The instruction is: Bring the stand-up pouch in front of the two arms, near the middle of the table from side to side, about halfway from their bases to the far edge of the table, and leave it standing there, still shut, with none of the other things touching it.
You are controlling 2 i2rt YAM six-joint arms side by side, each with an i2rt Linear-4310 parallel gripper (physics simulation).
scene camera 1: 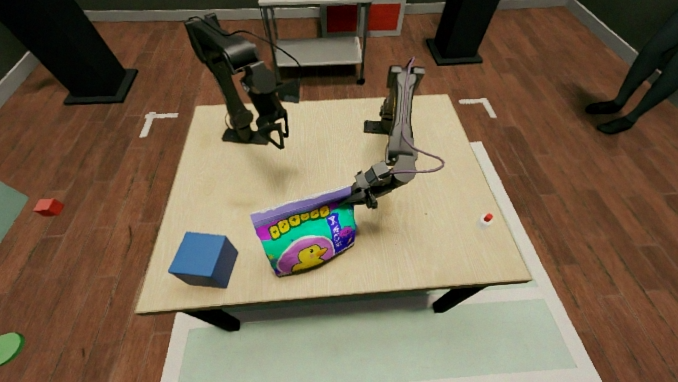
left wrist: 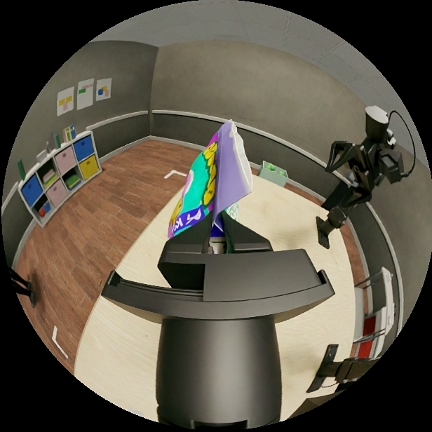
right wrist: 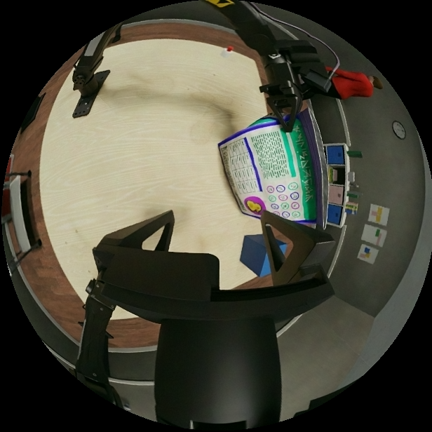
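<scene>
The stand-up pouch point(scene camera 1: 295, 240) point(left wrist: 202, 175) point(right wrist: 270, 175), purple along the top with a yellow duck on its front, stands upright on the table point(scene camera 1: 430, 255) point(left wrist: 125, 345) point(right wrist: 125, 160), left of the middle towards the near edge in scene camera 1. Its top looks shut. My left gripper point(scene camera 1: 349, 202) point(left wrist: 217, 214) point(right wrist: 289, 132) is shut on the pouch's upper side edge, just under the purple strip. The pinched part is mostly hidden between the fingers. My right gripper point(scene camera 1: 284, 141) point(right wrist: 217, 214) is open and empty, raised near its own base, well apart from the pouch.
A blue box point(scene camera 1: 200, 255) point(right wrist: 255, 252) stands left of the pouch in scene camera 1, with a gap between them. A small white object with a red top point(scene camera 1: 485, 221) point(right wrist: 227, 51) is near the table's right edge in scene camera 1.
</scene>
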